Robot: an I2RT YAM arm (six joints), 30 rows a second.
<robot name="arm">
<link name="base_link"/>
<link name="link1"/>
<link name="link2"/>
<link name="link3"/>
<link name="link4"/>
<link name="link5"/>
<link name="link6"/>
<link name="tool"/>
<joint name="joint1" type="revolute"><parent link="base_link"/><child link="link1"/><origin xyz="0 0 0.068" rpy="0 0 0"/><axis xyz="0 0 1"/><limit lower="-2.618" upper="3.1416"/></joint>
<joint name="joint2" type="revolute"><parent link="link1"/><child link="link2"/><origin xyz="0.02 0.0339 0.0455" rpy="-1.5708 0 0"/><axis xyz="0 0 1"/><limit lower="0" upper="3.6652"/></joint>
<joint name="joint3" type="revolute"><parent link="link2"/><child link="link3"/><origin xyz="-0.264 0 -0.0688" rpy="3.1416 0 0"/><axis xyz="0 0 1"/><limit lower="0" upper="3.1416"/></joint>
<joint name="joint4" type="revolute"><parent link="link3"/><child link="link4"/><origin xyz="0.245 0.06 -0.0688" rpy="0 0 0"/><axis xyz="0 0 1"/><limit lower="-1.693" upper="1.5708"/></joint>
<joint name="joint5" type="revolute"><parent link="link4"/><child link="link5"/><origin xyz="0.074 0.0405 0.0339" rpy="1.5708 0 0"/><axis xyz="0 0 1"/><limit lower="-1.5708" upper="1.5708"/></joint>
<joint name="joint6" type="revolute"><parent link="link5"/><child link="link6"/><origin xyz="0.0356 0 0.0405" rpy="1.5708 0 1.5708"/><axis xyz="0 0 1"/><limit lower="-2.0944" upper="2.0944"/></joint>
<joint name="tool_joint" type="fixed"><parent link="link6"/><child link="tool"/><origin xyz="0 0 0" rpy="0 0 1.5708"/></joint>
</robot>
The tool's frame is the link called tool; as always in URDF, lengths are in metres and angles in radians.
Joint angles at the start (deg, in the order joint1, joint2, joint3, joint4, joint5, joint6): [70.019, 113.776, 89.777, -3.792, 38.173, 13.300]
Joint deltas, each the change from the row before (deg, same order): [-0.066, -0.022, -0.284, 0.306, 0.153, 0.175]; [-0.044, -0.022, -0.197, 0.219, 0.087, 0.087]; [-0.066, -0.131, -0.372, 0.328, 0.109, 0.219]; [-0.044, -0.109, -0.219, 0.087, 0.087, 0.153]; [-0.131, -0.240, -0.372, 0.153, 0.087, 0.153]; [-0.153, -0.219, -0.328, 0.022, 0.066, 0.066]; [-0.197, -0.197, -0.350, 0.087, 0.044, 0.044]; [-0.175, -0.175, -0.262, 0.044, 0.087, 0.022]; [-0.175, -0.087, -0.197, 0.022, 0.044, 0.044]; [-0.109, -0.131, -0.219, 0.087, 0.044, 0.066]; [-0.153, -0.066, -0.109, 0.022, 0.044, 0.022]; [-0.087, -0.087, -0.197, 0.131, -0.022, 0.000]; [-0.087, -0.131, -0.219, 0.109, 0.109, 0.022]
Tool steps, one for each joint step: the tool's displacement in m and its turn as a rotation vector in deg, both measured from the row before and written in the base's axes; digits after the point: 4 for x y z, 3 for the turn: [0.0005, -0.0005, -0.0010, 0.160, -0.005, -0.265]; [0.0003, -0.0004, -0.0006, 0.099, -0.015, -0.153]; [0.0003, -0.0009, -0.0006, 0.244, 0.018, -0.242]; [0.0002, -0.0007, -0.0003, 0.091, 0.037, -0.177]; [0.0006, -0.0015, -0.0001, 0.132, 0.021, -0.263]; [0.0008, -0.0015, -0.0002, -0.038, 0.030, -0.235]; [0.0011, -0.0016, -0.0004, -0.033, 0.023, -0.252]; [0.0010, -0.0014, -0.0001, -0.036, -0.013, -0.260]; [0.0011, -0.0011, -0.0005, -0.053, 0.031, -0.230]; [0.0006, -0.0010, -0.0001, 0.047, 0.009, -0.172]; [0.0010, -0.0008, -0.0001, -0.009, -0.003, -0.200]; [0.0005, -0.0007, -0.0003, 0.023, 0.002, -0.068]; [0.0004, -0.0009, -0.0001, 0.019, -0.046, -0.191]
